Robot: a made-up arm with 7 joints. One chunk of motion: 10 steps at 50 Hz.
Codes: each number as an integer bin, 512 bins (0 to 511) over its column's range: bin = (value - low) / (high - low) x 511, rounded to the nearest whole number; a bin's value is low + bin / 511 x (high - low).
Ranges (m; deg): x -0.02..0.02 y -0.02..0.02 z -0.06..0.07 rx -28..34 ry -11..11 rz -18..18
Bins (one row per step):
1: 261 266 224 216 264 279
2: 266 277 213 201 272 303
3: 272 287 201 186 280 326
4: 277 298 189 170 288 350
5: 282 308 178 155 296 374
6: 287 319 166 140 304 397
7: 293 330 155 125 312 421
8: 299 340 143 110 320 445
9: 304 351 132 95 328 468
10: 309 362 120 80 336 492
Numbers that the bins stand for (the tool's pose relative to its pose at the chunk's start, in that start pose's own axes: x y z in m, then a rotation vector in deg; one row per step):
1: 0.0004 0.0008 -0.0030 -1.79 0.37 1.66
2: 0.0008 0.0017 -0.0058 -3.61 0.71 3.35
3: 0.0013 0.0025 -0.0089 -5.43 1.05 4.97
4: 0.0017 0.0033 -0.0119 -7.37 1.40 6.66
5: 0.0021 0.0041 -0.0147 -9.19 1.74 8.35
6: 0.0025 0.0050 -0.0178 -11.01 2.09 9.97
7: 0.0029 0.0058 -0.0206 -12.83 2.43 11.66
8: 0.0034 0.0066 -0.0236 -14.65 2.78 13.35
9: 0.0038 0.0075 -0.0264 -16.47 3.12 14.97
10: 0.0042 0.0083 -0.0295 -18.29 3.47 16.66

